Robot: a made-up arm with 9 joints. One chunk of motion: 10 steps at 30 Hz.
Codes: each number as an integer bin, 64 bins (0 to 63) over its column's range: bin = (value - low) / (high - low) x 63, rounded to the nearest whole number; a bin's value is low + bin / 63 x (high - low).
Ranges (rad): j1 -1.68..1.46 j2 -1.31..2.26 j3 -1.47..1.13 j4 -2..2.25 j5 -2.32..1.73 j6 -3.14..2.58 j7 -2.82..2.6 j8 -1.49..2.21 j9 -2.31..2
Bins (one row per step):
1: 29 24 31 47 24 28 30 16 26
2: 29 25 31 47 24 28 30 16 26
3: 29 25 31 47 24 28 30 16 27
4: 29 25 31 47 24 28 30 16 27
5: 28 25 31 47 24 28 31 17 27
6: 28 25 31 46 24 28 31 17 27
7: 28 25 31 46 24 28 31 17 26
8: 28 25 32 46 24 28 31 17 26
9: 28 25 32 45 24 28 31 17 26
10: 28 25 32 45 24 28 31 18 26
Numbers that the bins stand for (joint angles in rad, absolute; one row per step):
1: -0.2346 0.0500 -0.1906 1.1706 -0.7771 -0.5978 -0.2390 -0.5503 -0.5313
2: -0.2346 0.1067 -0.1906 1.1706 -0.7771 -0.5978 -0.2390 -0.5503 -0.5313
3: -0.2346 0.1067 -0.1906 1.1706 -0.7771 -0.5978 -0.2390 -0.5503 -0.4629
4: -0.2346 0.1067 -0.1906 1.1706 -0.7771 -0.5978 -0.2390 -0.5503 -0.4629
5: -0.2844 0.1067 -0.1906 1.1706 -0.7771 -0.5978 -0.1530 -0.4916 -0.4629
6: -0.2844 0.1067 -0.1906 1.1032 -0.7771 -0.5978 -0.1530 -0.4916 -0.4629
7: -0.2844 0.1067 -0.1906 1.1032 -0.7771 -0.5978 -0.1530 -0.4916 -0.5313
8: -0.2844 0.1067 -0.1494 1.1032 -0.7771 -0.5978 -0.1530 -0.4916 -0.5313
9: -0.2844 0.1067 -0.1494 1.0357 -0.7771 -0.5978 -0.1530 -0.4916 -0.5313
10: -0.2844 0.1067 -0.1494 1.0357 -0.7771 -0.5978 -0.1530 -0.4329 -0.5313

